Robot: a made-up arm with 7 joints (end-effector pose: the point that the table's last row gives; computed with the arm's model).
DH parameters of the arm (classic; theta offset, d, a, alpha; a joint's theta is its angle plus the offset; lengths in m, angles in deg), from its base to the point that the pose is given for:
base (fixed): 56.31 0 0.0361 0
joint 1: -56.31 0.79 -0.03 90
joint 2: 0 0.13 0 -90
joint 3: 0 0.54 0.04 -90
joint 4: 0 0.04 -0.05 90
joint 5: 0 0.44 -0.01 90
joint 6: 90 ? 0.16 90
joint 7: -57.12 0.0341 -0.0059 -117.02
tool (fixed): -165.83 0.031 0 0
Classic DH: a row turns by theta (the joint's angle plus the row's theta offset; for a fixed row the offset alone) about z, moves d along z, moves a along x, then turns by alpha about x.
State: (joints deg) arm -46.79 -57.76 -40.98 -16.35 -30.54 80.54 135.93
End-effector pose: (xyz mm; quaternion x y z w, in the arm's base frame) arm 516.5 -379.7 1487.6 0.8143 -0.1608 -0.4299 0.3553
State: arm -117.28 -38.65 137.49 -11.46 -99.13 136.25 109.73
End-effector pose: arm -564.1 -255.2 1447.1 0.7051 -0.5384 0.1170 0.4464
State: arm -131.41 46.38 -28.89 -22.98 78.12 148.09 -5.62
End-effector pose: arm 311.0 685.4 1315.5 -0.0596 -0.7254 0.3069 0.6132
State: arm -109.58 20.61 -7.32 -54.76 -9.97 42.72 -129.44
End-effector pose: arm 192.0 796.7 1289.9 0.6768 0.3495 0.1778 0.6231
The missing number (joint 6, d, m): 0.12
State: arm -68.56 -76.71 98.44 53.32 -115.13 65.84 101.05
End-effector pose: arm 523.0 -660.3 1265.4 0.7301 0.2187 -0.6128 0.2088
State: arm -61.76 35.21 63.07 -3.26 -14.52 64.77 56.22
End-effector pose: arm -603.7 450.2 1627.3 0.6866 -0.2178 -0.0062 0.6936
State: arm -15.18 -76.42 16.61 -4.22 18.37 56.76 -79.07
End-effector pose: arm 906.5 -499.4 1166.0 0.0149 -0.1778 -0.5615 0.8080
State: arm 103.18 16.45 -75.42 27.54 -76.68 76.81 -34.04
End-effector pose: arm 206.9 -67.2 1889.6 0.0698 -0.6569 -0.5841 0.4717
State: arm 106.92 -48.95 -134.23 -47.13 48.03 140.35 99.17
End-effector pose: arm -274.1 551.2 1239.9 -0.0487 0.3291 0.7377 0.5874
